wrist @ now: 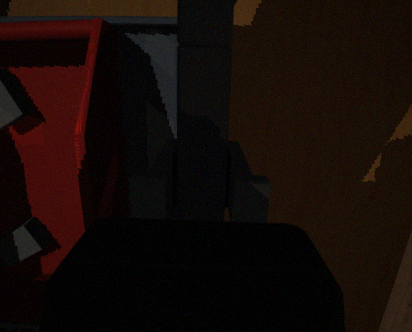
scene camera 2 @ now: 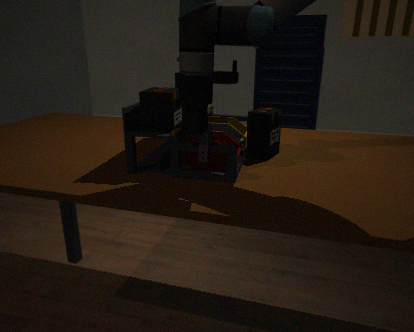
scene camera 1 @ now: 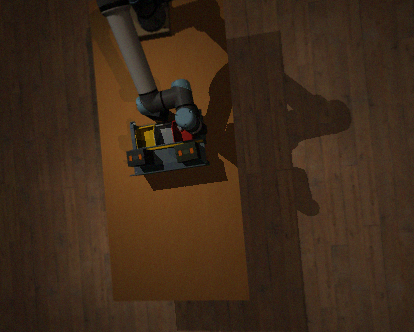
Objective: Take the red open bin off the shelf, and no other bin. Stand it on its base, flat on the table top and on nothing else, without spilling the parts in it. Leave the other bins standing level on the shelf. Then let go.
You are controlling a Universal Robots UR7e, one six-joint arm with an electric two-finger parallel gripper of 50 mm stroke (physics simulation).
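Places are measured from the arm's base along level axes (x back, y right, z up), in millimetres.
Where they show: gripper, between the fingertips: [scene camera 2: 204, 159]; arm's base, origin of its link: [scene camera 1: 152, 17].
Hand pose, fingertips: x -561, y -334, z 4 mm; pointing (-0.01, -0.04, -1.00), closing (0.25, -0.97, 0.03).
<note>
Each offset is from my fingertips to the centre of the thing. "pt": to the spot under its first point. Level surfaces: height alone.
The red open bin {dx -43, dy +91, dz -5 mm} [scene camera 1: 186, 135] [scene camera 2: 220, 136] [wrist: 55, 150] sits in the shelf at its right end in scene camera 1. Grey and black parts lie inside it. My gripper [scene camera 2: 203, 150] [wrist: 202, 160] is low at the shelf's end, beside the red bin. In the wrist view its fingers stand on both sides of the shelf's dark side rail {pt dx +41, dy +12, dz +37 mm} [wrist: 205, 75] and are shut on it. The bin's wall is left of the left finger, outside the grip. The fingertips are hidden in scene camera 1.
The shelf [scene camera 1: 132, 131] [scene camera 2: 131, 152] stands on the table {dz -48 mm} [scene camera 1: 175, 240]. A grey bin {dx -76, dy +185, dz -5 mm} [scene camera 1: 165, 134] and a yellow bin {dx -98, dy +283, dz -5 mm} [scene camera 1: 146, 135] [scene camera 2: 227, 121] stand beside the red one. Two dark boxes with orange marks {dx -138, dy +32, dz +102 mm} [scene camera 1: 187, 151] {dx -190, dy +259, dz +115 mm} [scene camera 1: 135, 157] [scene camera 2: 159, 110] {dx +58, dy +246, dz +18 mm} [scene camera 2: 264, 134] are close by.
</note>
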